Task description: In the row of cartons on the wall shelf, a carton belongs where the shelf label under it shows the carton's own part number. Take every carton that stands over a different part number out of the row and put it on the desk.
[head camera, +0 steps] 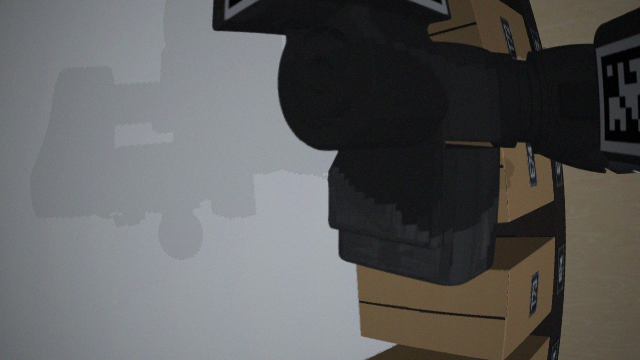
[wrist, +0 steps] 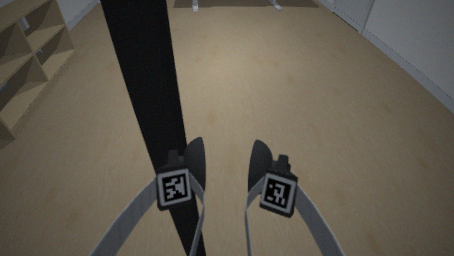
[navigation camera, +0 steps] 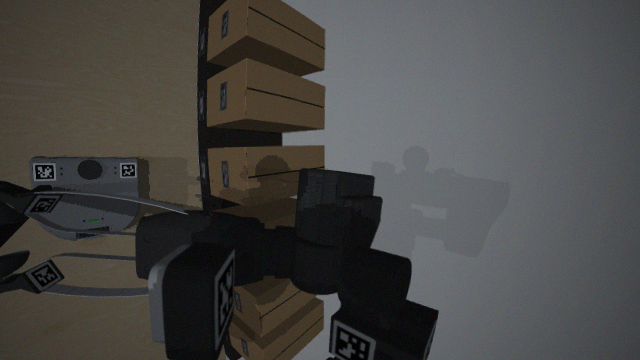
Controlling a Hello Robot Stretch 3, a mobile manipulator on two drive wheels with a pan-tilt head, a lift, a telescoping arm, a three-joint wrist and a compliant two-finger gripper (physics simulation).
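Places are measured from the robot's base along level axes (x ahead, y left, z up), in metres.
Where they show: gripper, fingertip midpoint: [wrist: 228, 157]; robot's base, origin of the base link: [navigation camera: 90, 168].
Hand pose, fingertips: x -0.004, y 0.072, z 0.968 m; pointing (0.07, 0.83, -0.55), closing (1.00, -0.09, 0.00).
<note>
Things, the pixels of their top centre, and the offset from my fingertips. "*": a spot on its surface instead. Level surfaces: height alone.
- dark wall shelf, its level: 0.276 m down
- shelf label, surface spot: [head camera: 561, 269] * 0.194 m ahead, 0.306 m right, 0.295 m down
- upper carton, middle of its top: [head camera: 398, 44] [navigation camera: 294, 237] 0.129 m back, 0.459 m right, 0.096 m down
Cartons stand in a row on the dark wall shelf [head camera: 532, 221] [navigation camera: 242, 138]. In the head view a carton [head camera: 430, 297] at the bottom seems to be marked T73; the shelf label [head camera: 561, 269] near it is too small to read surely. Another carton [head camera: 537, 195] and an upper carton [head camera: 492, 22] are partly hidden by the wrist. In the navigation view three cartons [navigation camera: 287, 37] [navigation camera: 287, 100] [navigation camera: 280, 157] show well; others lower down are partly covered by the arm. My gripper [wrist: 228, 157] [navigation camera: 11, 240] is open and empty, in front of the row, over the floor. The desk cannot be made out.
My dark wrist [head camera: 365, 90] [navigation camera: 320, 260] overlaps the row in both upper views. My grey base [navigation camera: 90, 197] stands on the floor below. In the wrist view a black post [wrist: 145, 75] runs close left of the fingers, a wooden shelf unit [wrist: 22, 102] stands left, and a wall [wrist: 410, 45] is at right.
</note>
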